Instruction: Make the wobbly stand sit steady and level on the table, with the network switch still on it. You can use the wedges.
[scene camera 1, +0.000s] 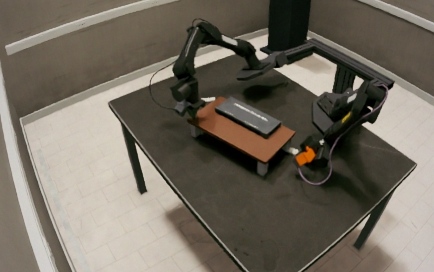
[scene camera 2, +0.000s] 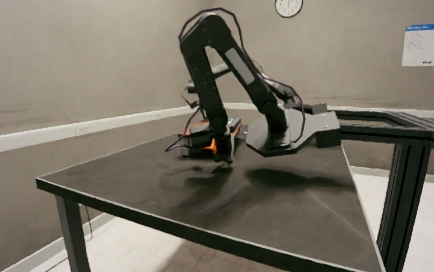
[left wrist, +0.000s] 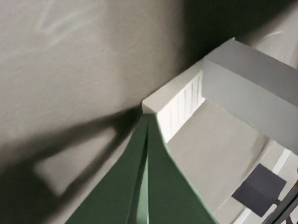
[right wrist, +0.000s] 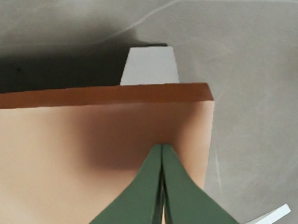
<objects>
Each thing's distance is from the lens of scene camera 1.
brown stand (scene camera 1: 263, 150): 138 cm
dark network switch (scene camera 1: 252, 119): 148 cm
</objects>
